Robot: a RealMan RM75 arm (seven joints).
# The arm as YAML. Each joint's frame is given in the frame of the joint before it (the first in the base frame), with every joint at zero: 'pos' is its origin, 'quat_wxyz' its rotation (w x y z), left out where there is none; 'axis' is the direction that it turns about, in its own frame. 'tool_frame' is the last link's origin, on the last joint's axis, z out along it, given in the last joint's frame.
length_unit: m
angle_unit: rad
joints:
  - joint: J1
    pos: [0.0, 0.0, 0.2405]
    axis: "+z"
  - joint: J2
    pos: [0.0, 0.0, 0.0]
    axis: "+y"
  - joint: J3
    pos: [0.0, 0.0, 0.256]
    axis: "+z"
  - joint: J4
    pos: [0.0, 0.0, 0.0]
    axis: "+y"
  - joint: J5
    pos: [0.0, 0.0, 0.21]
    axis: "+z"
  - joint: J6
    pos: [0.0, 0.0, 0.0]
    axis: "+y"
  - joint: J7
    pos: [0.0, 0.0, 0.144]
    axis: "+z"
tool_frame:
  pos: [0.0, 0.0, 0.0]
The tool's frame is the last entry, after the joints.
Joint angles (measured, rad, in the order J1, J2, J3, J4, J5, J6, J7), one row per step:
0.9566 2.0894 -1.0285 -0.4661 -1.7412 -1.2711 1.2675
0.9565 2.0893 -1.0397 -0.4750 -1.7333 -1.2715 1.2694
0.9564 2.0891 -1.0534 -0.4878 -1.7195 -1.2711 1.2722
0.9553 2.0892 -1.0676 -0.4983 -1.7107 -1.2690 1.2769
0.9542 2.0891 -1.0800 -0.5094 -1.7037 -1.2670 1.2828
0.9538 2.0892 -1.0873 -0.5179 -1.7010 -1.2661 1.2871
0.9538 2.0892 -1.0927 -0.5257 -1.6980 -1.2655 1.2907
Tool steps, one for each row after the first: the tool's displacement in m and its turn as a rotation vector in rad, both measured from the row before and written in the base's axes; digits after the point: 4 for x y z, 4 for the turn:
-0.0023 0.0000 0.0005 0.0007 0.0004 0.0087
-0.0036 0.0004 0.0011 0.0033 0.0045 0.0104
-0.0022 0.0000 0.0002 0.0007 -0.0006 0.0067
-0.0022 0.0001 0.0005 0.0010 -0.0007 0.0058
-0.0017 0.0001 0.0004 0.0008 -0.0013 0.0049
-0.0018 0.0002 0.0006 0.0015 0.0002 0.0046

